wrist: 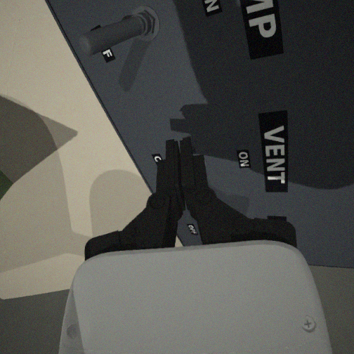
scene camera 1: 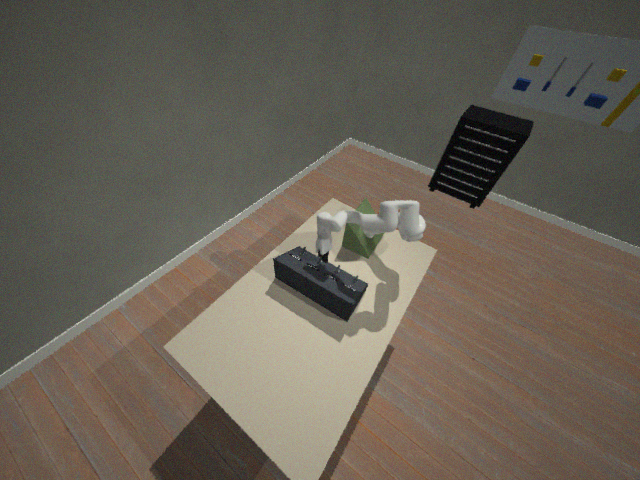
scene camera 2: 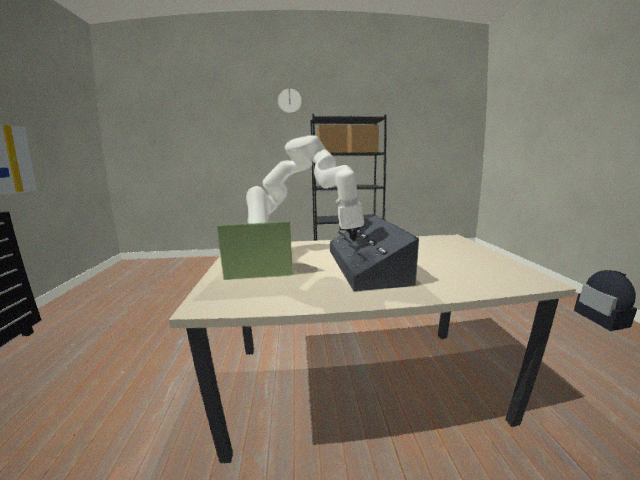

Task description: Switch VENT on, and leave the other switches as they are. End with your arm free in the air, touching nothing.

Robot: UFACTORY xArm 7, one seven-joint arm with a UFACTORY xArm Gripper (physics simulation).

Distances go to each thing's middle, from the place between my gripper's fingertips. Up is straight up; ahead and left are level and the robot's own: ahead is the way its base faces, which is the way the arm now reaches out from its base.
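My hand's 5 cm above the dark switch console (scene camera 2: pixel 391 253), and it's 2 cm to the right of it and 8 cm short of it.
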